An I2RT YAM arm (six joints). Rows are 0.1 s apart.
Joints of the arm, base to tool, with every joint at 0 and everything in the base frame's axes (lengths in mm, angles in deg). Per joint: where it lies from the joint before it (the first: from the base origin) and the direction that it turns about. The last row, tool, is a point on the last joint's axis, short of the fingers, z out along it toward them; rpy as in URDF.
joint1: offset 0 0 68 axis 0 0 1
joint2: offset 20 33.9 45.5 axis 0 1 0
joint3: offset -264 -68.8 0 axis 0 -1 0
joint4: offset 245 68.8 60 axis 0 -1 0
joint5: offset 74 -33.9 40.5 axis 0 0 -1
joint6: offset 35.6 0 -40.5 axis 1 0 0
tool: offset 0 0 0 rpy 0 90 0
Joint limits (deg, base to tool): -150..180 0..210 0..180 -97..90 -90..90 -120..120
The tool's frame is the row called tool.
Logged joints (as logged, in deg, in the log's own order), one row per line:
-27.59, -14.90, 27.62, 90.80, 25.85, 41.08
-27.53, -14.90, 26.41, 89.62, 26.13, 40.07
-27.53, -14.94, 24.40, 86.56, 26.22, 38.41
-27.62, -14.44, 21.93, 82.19, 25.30, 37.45
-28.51, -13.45, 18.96, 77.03, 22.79, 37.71
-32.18, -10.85, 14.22, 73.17, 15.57, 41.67
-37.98, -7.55, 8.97, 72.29, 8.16, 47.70
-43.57, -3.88, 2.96, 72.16, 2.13, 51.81
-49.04, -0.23, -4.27, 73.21, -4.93, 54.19
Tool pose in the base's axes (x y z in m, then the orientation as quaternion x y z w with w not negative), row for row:
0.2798, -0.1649, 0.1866, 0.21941, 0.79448, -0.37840, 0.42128
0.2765, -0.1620, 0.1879, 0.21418, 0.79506, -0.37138, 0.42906
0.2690, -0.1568, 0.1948, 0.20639, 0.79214, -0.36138, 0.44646
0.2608, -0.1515, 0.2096, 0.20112, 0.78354, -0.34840, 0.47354
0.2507, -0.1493, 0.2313, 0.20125, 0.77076, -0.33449, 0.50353
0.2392, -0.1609, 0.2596, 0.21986, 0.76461, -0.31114, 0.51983
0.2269, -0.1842, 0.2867, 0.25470, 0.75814, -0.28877, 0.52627
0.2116, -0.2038, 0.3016, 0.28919, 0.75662, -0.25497, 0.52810
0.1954, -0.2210, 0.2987, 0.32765, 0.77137, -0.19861, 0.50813
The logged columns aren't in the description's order. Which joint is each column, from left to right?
Columns, left to right: joint1, joint6, joint5, joint2, joint4, joint3.
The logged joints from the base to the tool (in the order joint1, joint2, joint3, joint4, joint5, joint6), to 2 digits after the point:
-27.59, 90.80, 41.08, 25.85, 27.62, -14.90
-27.53, 89.62, 40.07, 26.13, 26.41, -14.90
-27.53, 86.56, 38.41, 26.22, 24.40, -14.94
-27.62, 82.19, 37.45, 25.30, 21.93, -14.44
-28.51, 77.03, 37.71, 22.79, 18.96, -13.45
-32.18, 73.17, 41.67, 15.57, 14.22, -10.85
-37.98, 72.29, 47.70, 8.16, 8.97, -7.55
-43.57, 72.16, 51.81, 2.13, 2.96, -3.88
-49.04, 73.21, 54.19, -4.93, -4.27, -0.23

